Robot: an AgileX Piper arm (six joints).
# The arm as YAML. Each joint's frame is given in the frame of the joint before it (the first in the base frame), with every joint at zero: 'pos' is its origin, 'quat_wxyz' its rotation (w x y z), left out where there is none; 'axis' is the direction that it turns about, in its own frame. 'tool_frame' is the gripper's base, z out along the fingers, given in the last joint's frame.
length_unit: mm
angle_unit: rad
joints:
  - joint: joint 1
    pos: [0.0, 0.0, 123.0]
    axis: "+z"
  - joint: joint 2
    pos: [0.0, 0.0, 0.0]
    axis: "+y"
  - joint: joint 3
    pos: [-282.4, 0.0, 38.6]
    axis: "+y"
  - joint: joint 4
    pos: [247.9, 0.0, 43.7]
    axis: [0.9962, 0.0, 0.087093]
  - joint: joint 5
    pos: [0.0, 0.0, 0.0]
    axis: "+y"
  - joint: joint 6
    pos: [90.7, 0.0, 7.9]
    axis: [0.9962, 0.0, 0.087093]
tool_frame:
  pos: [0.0, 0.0, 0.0]
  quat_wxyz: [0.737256, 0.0, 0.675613, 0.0]
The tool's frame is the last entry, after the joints.
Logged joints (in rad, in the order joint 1, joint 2, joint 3, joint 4, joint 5, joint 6), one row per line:
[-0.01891, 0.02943, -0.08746, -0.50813, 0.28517, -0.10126]
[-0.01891, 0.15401, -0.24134, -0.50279, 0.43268, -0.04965]
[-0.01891, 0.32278, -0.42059, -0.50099, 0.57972, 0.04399]
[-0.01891, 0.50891, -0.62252, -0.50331, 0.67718, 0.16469]
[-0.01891, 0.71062, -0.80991, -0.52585, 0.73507, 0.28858]
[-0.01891, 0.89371, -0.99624, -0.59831, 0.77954, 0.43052]
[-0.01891, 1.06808, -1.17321, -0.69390, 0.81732, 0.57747]
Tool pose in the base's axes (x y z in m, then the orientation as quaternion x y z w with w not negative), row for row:
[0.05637, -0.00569, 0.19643, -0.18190, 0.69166, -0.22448, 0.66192]
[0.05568, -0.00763, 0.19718, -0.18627, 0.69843, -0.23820, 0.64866]
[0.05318, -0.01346, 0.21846, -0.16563, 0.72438, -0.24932, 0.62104]
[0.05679, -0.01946, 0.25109, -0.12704, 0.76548, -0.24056, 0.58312]
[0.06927, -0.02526, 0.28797, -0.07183, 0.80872, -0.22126, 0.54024]
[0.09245, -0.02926, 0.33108, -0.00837, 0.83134, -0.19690, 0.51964]
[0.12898, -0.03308, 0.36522, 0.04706, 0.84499, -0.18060, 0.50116]
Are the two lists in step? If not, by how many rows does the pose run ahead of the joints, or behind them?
The pose runs 2 rows behind the joints: the pose in row i belongs to the joints in row i - 2.
